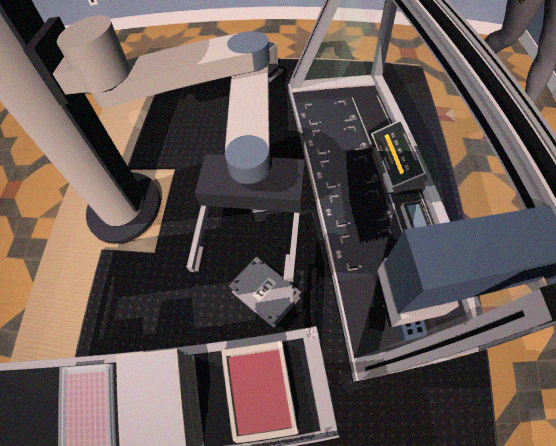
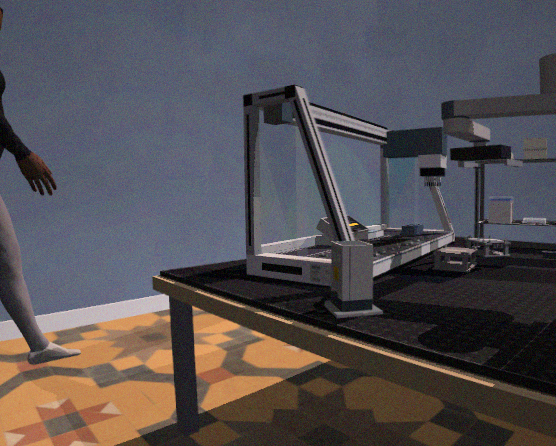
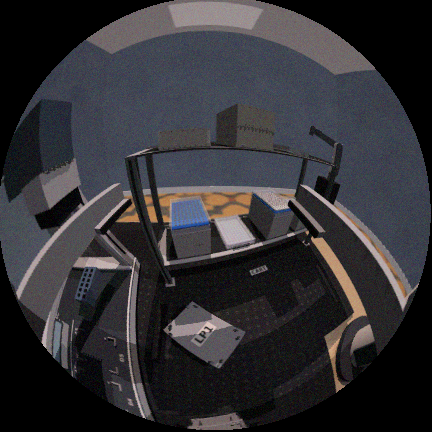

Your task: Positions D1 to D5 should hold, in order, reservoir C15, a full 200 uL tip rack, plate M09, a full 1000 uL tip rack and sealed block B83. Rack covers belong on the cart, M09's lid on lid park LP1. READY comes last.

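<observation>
My gripper is open, fingers wide apart, with nothing between them; it hangs above the bench near lid park LP1, which carries no lid. Deck positions D1 to D5 on the deck show corner brackets and no labware. On the cart, the upper shelf holds a red-filled reservoir, a white box and a pink plate. Its lower shelf holds a blue-topped tip rack, a flat white plate and a white-topped rack. Their identity labels are unreadable.
The blue pipetting head hangs over the deck's cart-side end. A blue holed block sits beneath it. A tilted screen with a yellow bar stands behind the deck. A grey pillar device stands near the bench edge.
</observation>
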